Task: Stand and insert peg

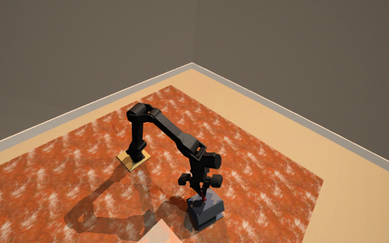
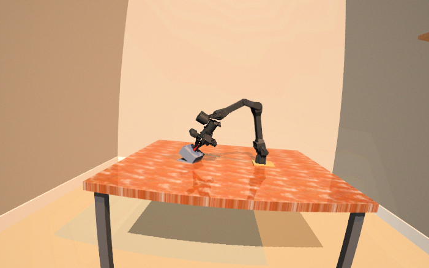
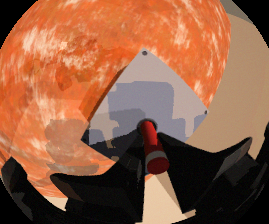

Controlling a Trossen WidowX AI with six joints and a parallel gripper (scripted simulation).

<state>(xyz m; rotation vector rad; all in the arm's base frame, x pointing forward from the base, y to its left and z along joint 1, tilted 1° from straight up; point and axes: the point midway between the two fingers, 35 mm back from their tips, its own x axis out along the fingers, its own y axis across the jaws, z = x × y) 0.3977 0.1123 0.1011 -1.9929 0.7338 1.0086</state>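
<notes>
Now: gripper tip 1 cm past the red peg and 1 cm below it. Round my gripper tip: sloped panel 2 cm ahead, 1 cm to the right, 4 cm below.
</notes>
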